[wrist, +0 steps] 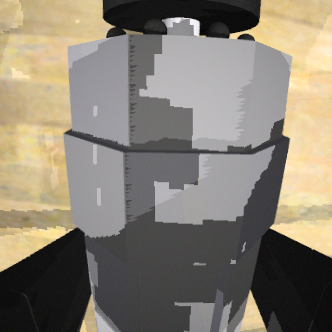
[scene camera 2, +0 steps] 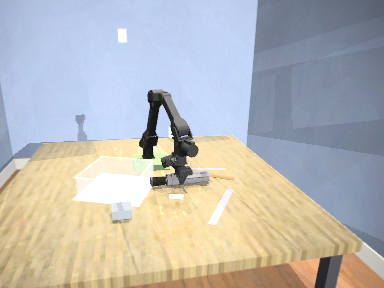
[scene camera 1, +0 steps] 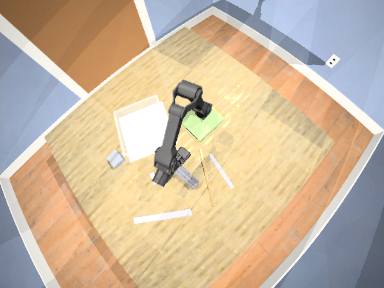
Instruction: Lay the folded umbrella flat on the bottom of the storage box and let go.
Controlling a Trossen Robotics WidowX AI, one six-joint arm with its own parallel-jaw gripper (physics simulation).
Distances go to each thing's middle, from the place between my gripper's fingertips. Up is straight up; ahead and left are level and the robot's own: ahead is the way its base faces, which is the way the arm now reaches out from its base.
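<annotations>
My gripper: 4 cm below the storage box (scene camera 2: pixel 115 179), 28 cm to the left of it, 5 cm past it.
</annotations>
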